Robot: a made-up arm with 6 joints.
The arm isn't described. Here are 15 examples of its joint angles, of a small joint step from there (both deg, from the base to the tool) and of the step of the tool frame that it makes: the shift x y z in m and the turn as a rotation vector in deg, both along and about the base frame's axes.
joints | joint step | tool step
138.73 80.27 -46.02 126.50 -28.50 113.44 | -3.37 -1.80 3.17 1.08 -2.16 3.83 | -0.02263 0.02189 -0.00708 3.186 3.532 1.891
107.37 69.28 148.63 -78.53 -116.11 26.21 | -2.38 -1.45 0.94 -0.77 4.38 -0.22 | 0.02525 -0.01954 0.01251 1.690 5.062 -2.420
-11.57 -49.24 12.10 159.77 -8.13 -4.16 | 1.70 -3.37 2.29 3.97 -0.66 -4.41 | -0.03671 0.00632 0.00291 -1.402 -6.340 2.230
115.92 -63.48 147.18 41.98 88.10 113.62 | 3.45 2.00 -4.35 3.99 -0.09 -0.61 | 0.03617 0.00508 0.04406 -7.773 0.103 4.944
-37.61 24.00 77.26 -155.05 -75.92 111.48 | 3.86 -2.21 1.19 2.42 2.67 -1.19 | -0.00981 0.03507 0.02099 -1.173 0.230 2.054
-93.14 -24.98 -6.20 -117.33 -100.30 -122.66 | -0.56 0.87 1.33 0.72 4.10 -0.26 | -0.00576 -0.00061 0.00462 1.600 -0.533 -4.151
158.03 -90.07 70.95 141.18 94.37 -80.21 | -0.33 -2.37 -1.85 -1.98 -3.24 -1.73 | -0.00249 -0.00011 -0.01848 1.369 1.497 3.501
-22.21 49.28 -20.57 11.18 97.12 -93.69 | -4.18 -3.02 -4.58 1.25 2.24 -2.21 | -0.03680 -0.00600 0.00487 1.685 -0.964 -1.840
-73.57 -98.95 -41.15 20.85 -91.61 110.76 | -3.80 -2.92 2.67 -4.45 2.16 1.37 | -0.00875 0.03811 -0.00355 -6.849 -2.249 1.072
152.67 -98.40 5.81 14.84 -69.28 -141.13 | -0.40 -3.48 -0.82 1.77 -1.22 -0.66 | 0.01342 -0.01424 -0.02472 -0.395 2.070 -1.638
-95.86 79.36 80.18 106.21 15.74 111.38 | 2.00 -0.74 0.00 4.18 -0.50 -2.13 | 0.03083 0.00040 0.00467 -0.176 2.136 1.302
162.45 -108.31 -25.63 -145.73 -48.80 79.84 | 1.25 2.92 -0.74 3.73 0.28 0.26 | -0.01878 0.01493 -0.00097 -0.809 -3.694 -2.655
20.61 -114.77 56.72 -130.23 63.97 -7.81 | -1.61 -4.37 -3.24 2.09 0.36 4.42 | 0.00425 0.01612 -0.02288 2.713 3.296 -4.377
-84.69 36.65 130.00 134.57 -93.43 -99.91 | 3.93 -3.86 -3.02 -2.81 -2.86 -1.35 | -0.00621 0.03805 0.00880 -3.624 -1.457 6.694
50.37 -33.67 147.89 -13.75 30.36 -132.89 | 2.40 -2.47 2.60 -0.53 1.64 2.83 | 0.01694 -0.01967 -0.04194 6.033 -2.543 4.347
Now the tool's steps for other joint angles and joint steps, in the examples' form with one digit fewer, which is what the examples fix.
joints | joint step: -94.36 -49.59 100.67 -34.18 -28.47 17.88 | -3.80 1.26 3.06 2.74 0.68 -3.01
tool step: 0.0394 0.0132 -0.0113 -1.68 -0.65 -2.47
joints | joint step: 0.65 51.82 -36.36 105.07 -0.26 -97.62 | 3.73 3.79 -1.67 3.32 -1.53 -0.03
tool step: -0.0346 0.0251 -0.0230 -1.63 4.95 7.04
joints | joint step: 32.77 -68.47 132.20 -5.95 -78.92 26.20 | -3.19 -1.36 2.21 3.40 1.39 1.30
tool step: -0.0161 0.0395 -0.0379 5.89 -2.34 -2.86
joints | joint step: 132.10 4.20 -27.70 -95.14 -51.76 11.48 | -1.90 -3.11 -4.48 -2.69 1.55 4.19
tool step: 0.0195 -0.0204 -0.0078 1.92 0.37 -3.53
